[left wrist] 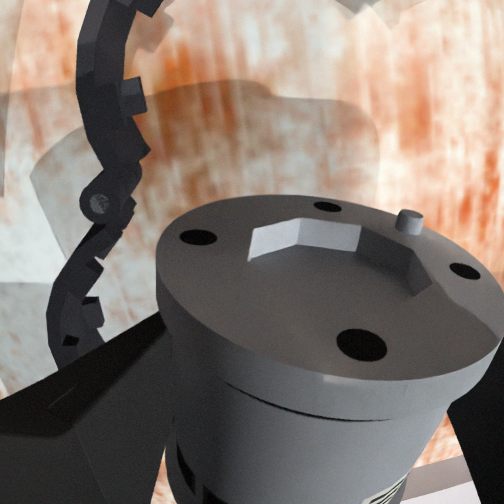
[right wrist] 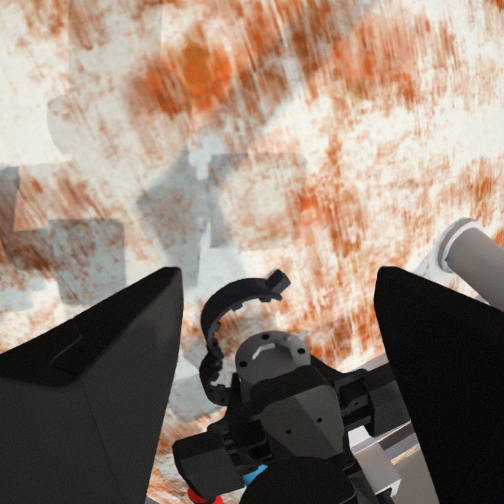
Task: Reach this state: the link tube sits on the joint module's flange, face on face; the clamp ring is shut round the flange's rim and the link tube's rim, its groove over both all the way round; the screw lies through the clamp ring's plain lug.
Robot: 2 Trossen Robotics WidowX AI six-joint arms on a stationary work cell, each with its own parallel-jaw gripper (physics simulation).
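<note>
The grey joint module (left wrist: 320, 310) stands upright, its flange face up with a hex recess, a small pin and several holes. My left gripper (left wrist: 310, 450) has a finger on each side of the module's body and is shut on it. The black clamp ring (left wrist: 100, 200) lies open on the table to the left of the module, hinged in the middle. In the right wrist view the clamp ring (right wrist: 225, 325), the module (right wrist: 272, 355) and the left gripper (right wrist: 295, 415) on it show far below. My right gripper (right wrist: 277, 300) is open, empty and high above them. The link tube (right wrist: 475, 260) lies at the right. No screw shows.
A white block (left wrist: 450, 480) lies just right of the module; it also shows in the right wrist view (right wrist: 380, 465). A tool with a blue handle (right wrist: 255, 475) and a red end (right wrist: 200, 497) peeks out beneath the left arm.
</note>
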